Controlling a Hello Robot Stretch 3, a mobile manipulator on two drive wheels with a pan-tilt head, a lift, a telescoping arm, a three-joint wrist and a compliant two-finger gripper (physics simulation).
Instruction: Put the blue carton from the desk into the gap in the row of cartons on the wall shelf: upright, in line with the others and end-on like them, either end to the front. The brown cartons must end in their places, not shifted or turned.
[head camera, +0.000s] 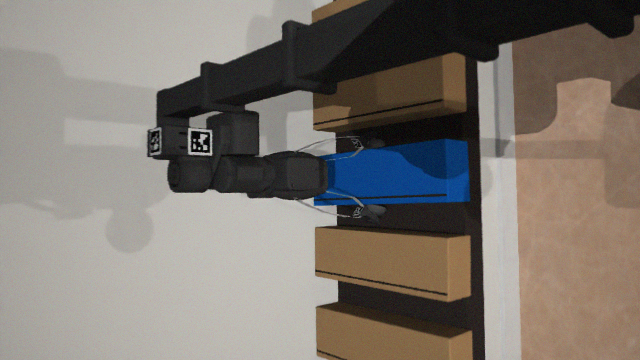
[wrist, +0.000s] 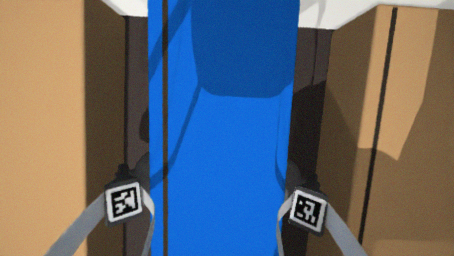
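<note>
The blue carton stands in the row on the dark wall shelf, end-on and roughly parallel to its neighbours. In the head view its ends look level with theirs. Whether its base rests on the shelf is hidden. Strips of dark shelf show on both sides of it. My gripper is shut on the blue carton, with one fingertip against each long side. One brown carton stands on one side and another brown carton on the other, both apart from it.
Another brown carton stands at the bottom of the head view. My dark arm crosses the upper part of the head view and hides parts of the row there. A pale wall lies behind the shelf, and tan floor shows at the right.
</note>
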